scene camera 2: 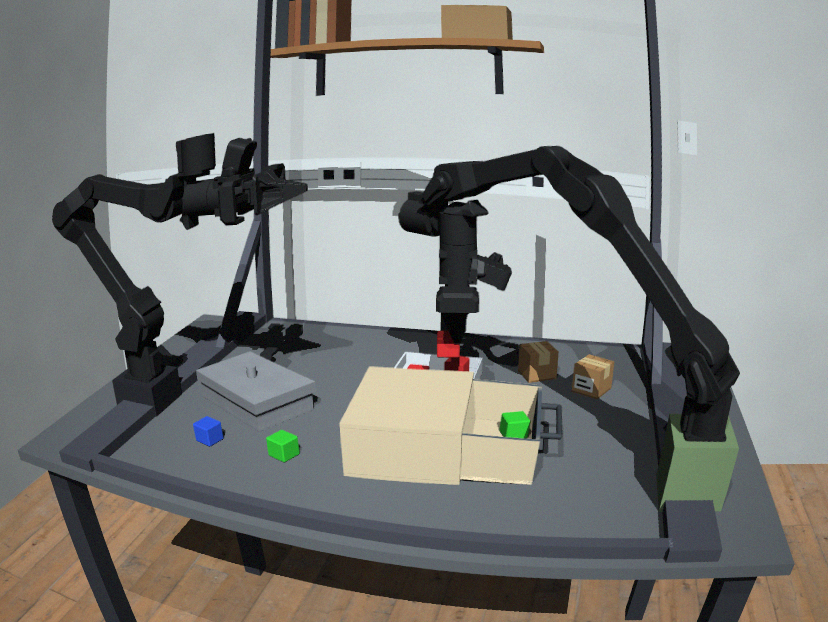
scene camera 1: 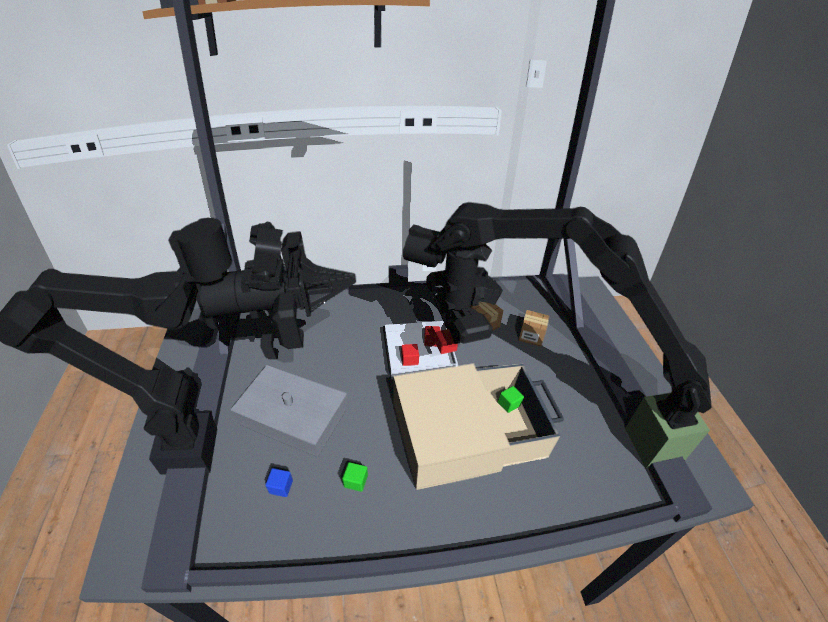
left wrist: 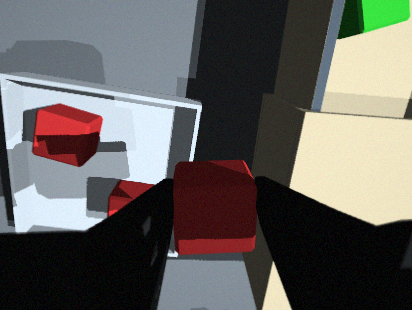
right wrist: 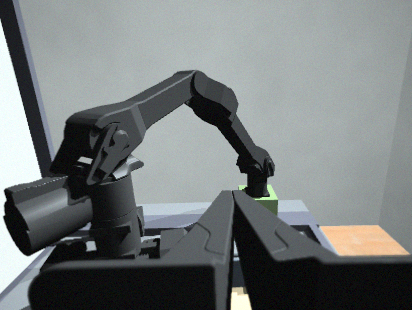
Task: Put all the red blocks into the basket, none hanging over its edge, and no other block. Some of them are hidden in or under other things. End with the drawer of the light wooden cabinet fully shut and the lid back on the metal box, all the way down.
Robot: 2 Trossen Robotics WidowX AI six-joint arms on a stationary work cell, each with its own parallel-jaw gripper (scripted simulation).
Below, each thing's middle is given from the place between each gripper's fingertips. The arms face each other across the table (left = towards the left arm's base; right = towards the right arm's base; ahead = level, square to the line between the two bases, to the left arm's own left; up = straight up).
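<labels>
The white basket [scene camera 1: 430, 358] is here, and my left hand is 6 cm to the left of it, 7 cm past it and 14 cm above it. Counting from my left hand, the grey lid [scene camera 1: 304, 415] is 32 cm to the right, 11 cm ahead and 11 cm below; the drawer [scene camera 2: 495, 458] is 13 cm ahead, 10 cm to the left and 12 cm below; and the light wooden cabinet [scene camera 2: 406, 425] is 15 cm ahead, 2 cm to the left and 12 cm below.
As for the grey lid, my right gripper is 50 mm past it, 120 mm to the left of it and 330 mm above it. From my right hand, the white basket is 150 mm to the left, 240 mm behind and 370 mm below; the drawer is 310 mm to the left, 30 mm behind and 350 mm below; and the light wooden cabinet is 230 mm to the left, 20 mm behind and 340 mm below.
</labels>
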